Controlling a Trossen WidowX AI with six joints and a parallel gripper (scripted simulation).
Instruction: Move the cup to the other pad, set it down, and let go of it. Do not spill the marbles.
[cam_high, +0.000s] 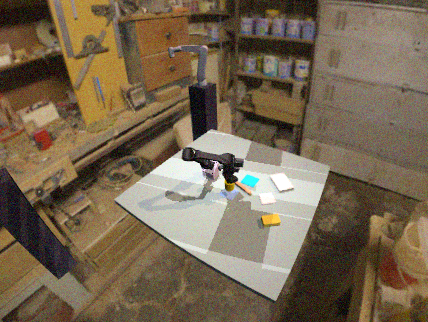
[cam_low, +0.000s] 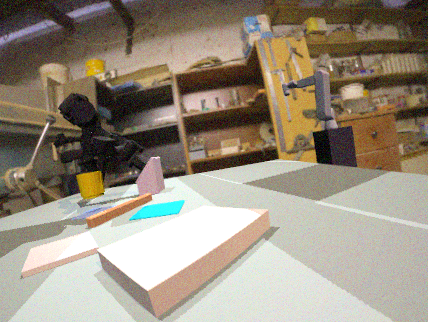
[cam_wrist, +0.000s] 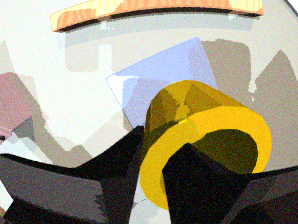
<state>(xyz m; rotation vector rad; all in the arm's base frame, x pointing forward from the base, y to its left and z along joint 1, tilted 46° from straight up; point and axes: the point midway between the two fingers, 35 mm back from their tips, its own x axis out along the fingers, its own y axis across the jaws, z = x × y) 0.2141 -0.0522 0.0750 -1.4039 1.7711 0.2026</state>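
My gripper tip is 19 cm to the right of the cyan pad, 9 cm short of it and 9 cm above it. The rest, counted from my gripper tip: yellow cup 2 cm to the right, 2 cm ahead; orange stick 9 cm to the left, 8 cm below, 6 cm ahead; pale blue pad 9 cm below, 2 cm ahead, 1 cm to the right.
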